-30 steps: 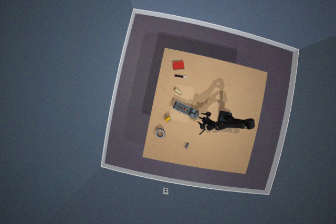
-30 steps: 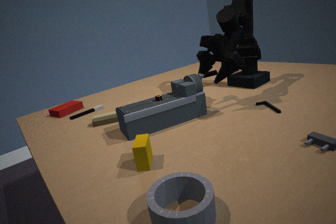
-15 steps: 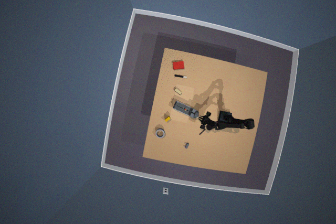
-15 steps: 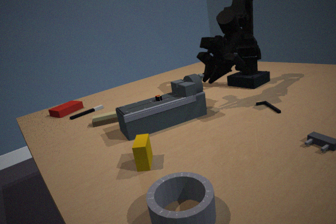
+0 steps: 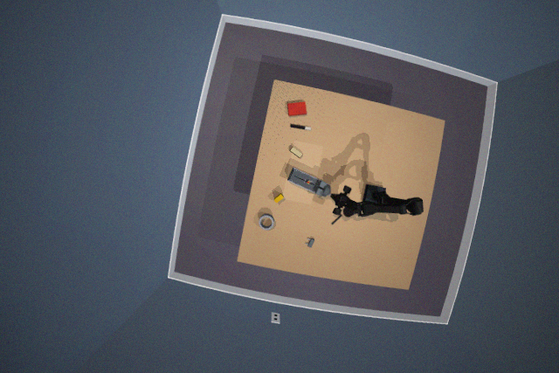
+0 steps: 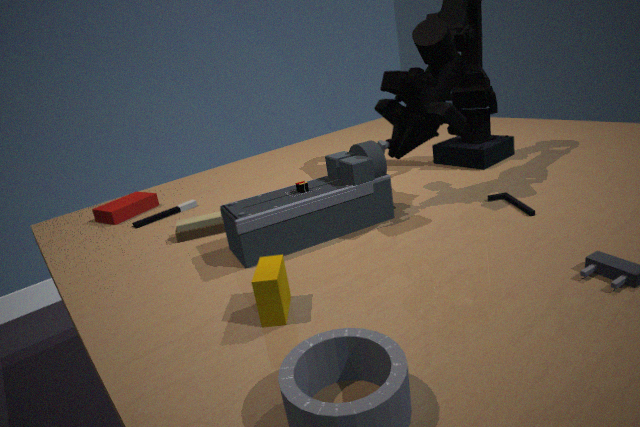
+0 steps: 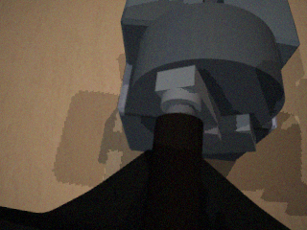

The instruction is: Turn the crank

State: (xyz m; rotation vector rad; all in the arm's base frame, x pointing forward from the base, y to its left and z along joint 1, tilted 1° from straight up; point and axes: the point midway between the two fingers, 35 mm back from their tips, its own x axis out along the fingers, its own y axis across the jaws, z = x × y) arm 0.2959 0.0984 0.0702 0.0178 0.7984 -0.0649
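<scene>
My gripper tip is now 20 mm below the black crank handle and 20 mm past it. From my gripper tip the other things lie so: black hex key (130 mm to the left, 130 mm behind, 90 mm below); then red pointer (170 mm ahead, 30 mm to the right, 10 mm below); then yellow block (300 mm ahead, 140 mm to the left, 60 mm below).
</scene>
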